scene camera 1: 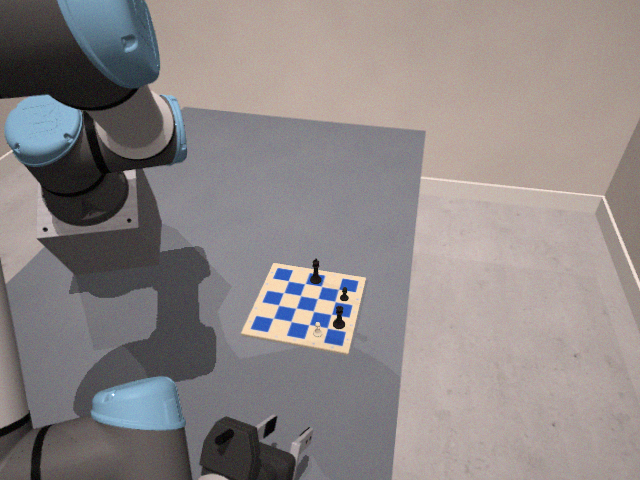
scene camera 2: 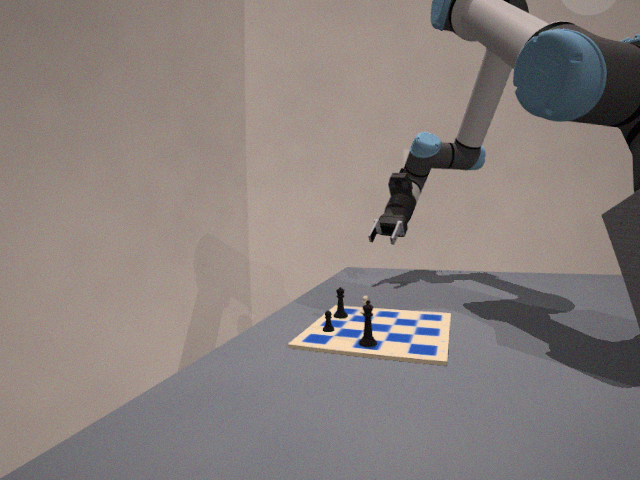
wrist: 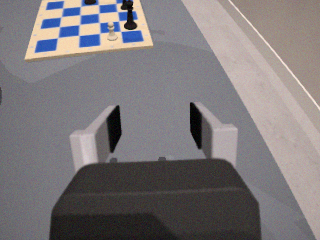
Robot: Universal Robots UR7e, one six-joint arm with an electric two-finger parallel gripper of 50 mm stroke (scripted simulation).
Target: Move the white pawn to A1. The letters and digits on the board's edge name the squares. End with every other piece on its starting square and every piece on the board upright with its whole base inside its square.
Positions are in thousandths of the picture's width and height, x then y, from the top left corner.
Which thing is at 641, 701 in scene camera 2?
A chessboard.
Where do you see a chessboard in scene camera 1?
At 451, 639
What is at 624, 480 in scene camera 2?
My gripper.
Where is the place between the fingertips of my gripper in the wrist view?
At 486, 494
